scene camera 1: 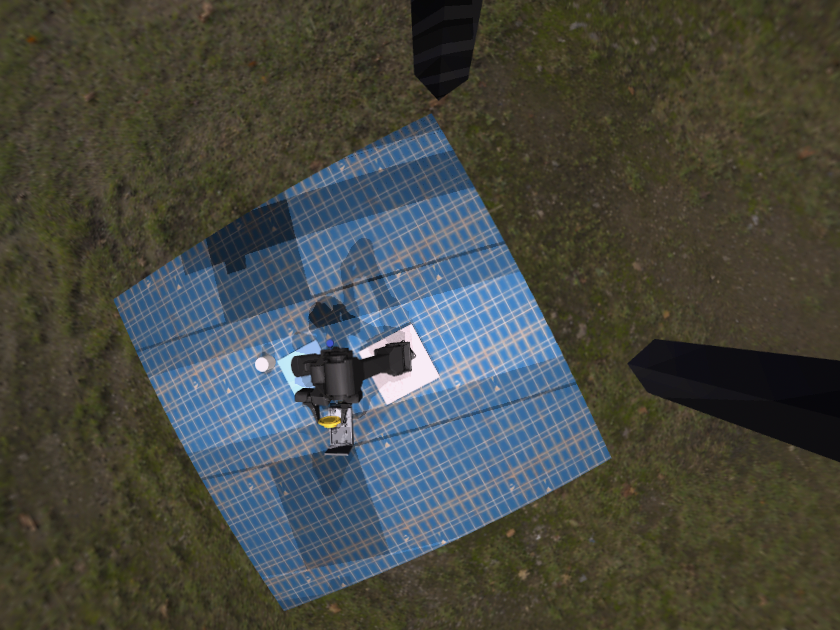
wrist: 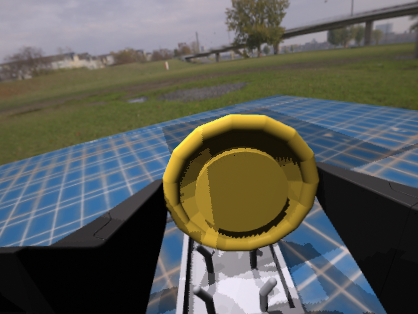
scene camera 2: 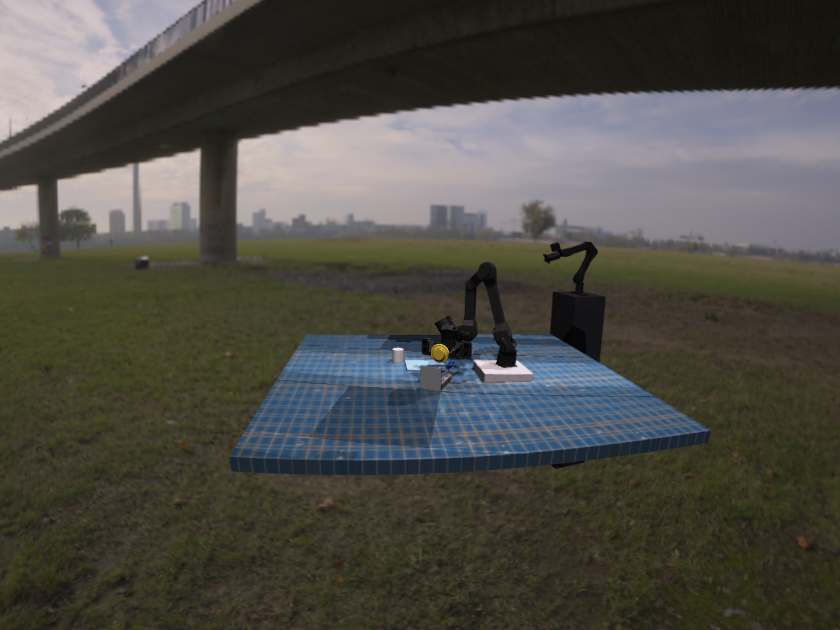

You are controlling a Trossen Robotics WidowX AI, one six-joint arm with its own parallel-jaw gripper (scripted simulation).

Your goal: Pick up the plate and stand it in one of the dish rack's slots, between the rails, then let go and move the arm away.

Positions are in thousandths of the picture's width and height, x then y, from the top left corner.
Labels:
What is my gripper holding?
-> A yellow plate.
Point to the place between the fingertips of my gripper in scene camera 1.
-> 393,674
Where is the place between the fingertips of my gripper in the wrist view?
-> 571,572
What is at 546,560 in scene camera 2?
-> My gripper.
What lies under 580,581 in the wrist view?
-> A yellow plate.

